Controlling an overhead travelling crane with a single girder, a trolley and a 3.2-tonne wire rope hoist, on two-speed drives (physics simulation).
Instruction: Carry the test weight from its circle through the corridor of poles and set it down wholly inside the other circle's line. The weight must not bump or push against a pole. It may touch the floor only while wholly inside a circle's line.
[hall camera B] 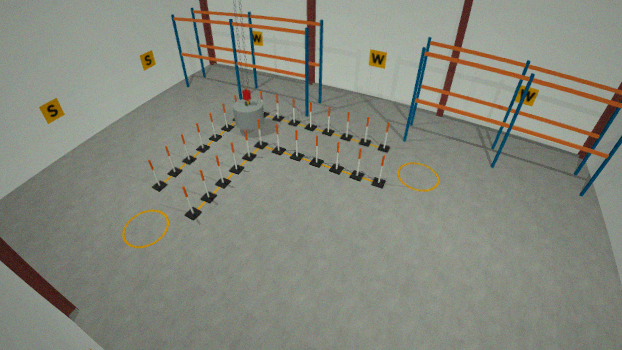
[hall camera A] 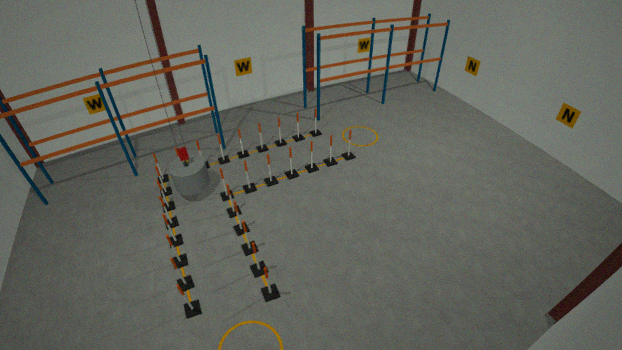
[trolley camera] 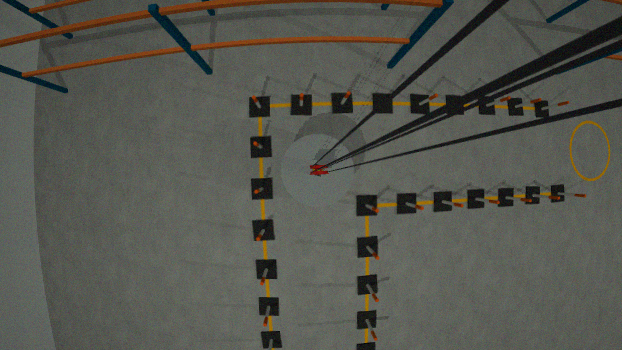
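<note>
The test weight, a grey cylinder, hangs upright at the corridor's bend, its shadow on the floor beside it. My gripper, the hook under the red block, is shut on the weight. In the trolley view floor shows between the weight and the outer poles, and between it and the inner corner pole. One yellow circle lies beyond the north arm's end. The other circle lies beyond the other arm's end.
A blue and orange rack stands behind the bend, near the west wall. A second rack stands farther along that wall. Slanting hoist ropes cross part of the north arm in the trolley view.
</note>
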